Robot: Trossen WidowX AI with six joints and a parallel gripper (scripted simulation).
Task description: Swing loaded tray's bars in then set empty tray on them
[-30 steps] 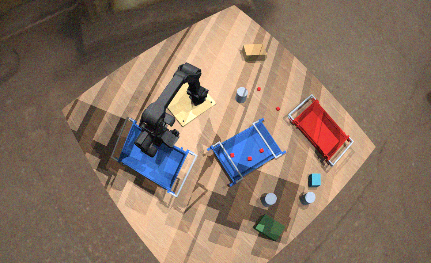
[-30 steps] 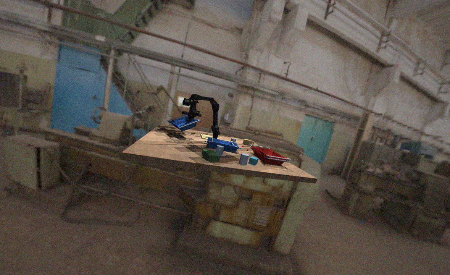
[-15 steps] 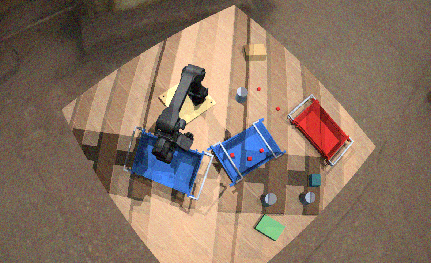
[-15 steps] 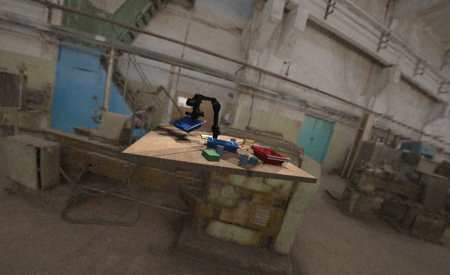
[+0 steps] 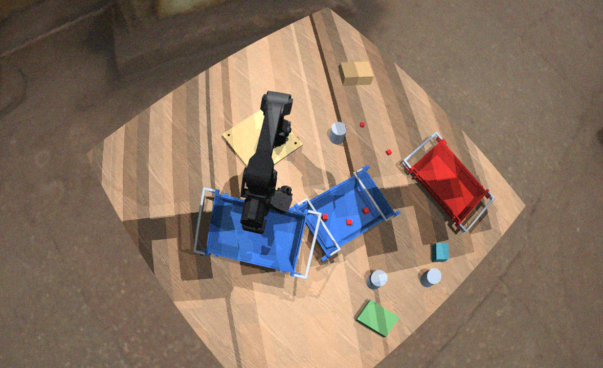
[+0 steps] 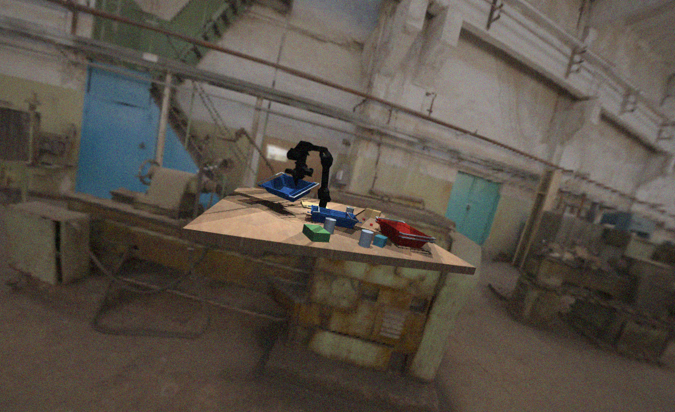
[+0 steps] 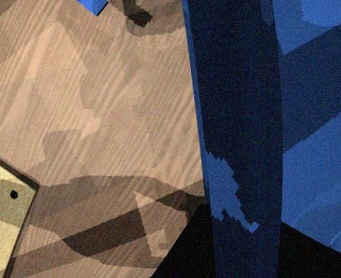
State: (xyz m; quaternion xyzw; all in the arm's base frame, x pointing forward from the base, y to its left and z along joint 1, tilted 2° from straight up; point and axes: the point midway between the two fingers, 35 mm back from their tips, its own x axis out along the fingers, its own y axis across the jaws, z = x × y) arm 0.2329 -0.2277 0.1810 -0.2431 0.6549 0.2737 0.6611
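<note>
My gripper tip is now 60 mm short of the blue tray and 60 mm to the left of it. From my gripper tip the other things lie so: cyan cube (450 mm ahead, 440 mm to the left, 130 mm below); then green block (490 mm ahead, 110 mm to the left, 140 mm below); then tan box (300 mm behind, 650 mm to the left, 130 mm below).
</note>
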